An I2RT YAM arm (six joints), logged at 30 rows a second.
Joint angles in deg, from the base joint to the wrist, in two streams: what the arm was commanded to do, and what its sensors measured. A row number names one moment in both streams.
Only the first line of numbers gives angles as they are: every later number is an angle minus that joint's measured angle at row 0.
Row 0, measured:
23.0 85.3 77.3 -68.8 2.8 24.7
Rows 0 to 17, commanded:
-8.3 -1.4 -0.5 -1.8 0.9 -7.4
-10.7 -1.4 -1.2 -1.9 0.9 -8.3
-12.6 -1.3 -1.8 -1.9 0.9 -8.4
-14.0 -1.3 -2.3 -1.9 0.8 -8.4
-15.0 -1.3 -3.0 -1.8 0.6 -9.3
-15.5 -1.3 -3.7 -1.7 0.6 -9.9
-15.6 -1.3 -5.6 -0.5 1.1 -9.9
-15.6 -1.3 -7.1 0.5 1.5 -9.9
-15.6 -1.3 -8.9 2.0 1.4 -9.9
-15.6 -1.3 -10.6 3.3 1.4 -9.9
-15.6 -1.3 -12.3 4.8 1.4 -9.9
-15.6 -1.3 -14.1 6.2 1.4 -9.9
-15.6 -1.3 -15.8 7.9 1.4 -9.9
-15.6 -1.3 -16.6 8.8 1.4 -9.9
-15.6 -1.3 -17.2 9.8 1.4 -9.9
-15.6 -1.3 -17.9 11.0 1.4 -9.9
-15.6 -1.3 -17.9 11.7 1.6 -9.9
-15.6 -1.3 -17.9 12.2 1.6 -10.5
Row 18, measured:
-15.5 -0.9 -17.6 11.1 0.5 -9.8
